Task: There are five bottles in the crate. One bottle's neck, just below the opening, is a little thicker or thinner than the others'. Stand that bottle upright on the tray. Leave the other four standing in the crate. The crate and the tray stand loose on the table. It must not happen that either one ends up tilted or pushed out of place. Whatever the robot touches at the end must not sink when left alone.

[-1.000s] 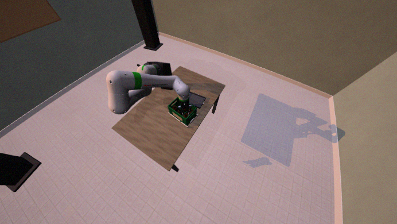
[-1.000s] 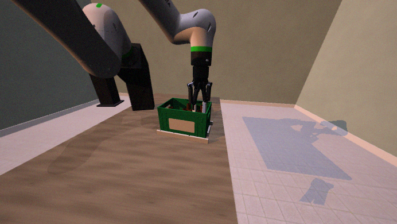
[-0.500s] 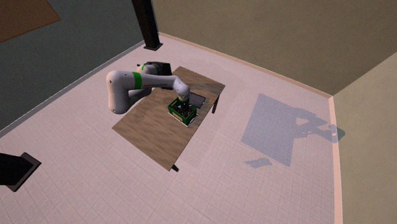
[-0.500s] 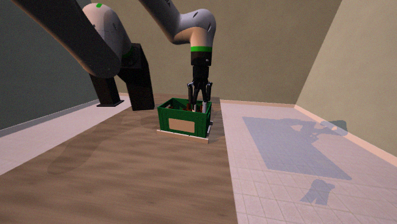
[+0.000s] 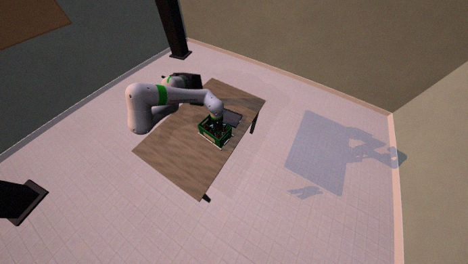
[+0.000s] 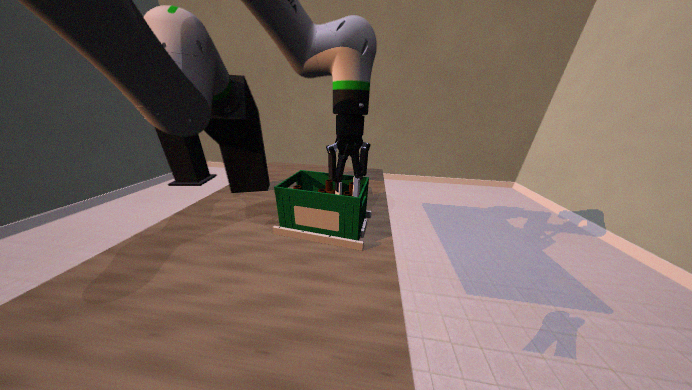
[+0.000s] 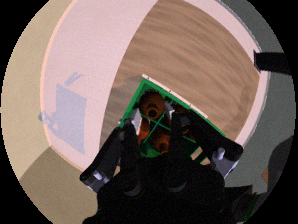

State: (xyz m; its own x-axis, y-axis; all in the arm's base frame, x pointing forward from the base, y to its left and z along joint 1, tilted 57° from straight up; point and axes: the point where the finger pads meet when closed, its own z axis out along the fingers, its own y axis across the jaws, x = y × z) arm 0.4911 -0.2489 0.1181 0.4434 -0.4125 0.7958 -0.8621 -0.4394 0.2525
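Right now the brown bottle is 8 cm below my hand, 8 cm behind it and 2 cm to the left of it. The rest, counted from my hand: dark tray: 33 cm to the left, 16 cm below, 2 cm behind; then green crate: 9 cm below, 7 cm behind, 6 cm to the left.
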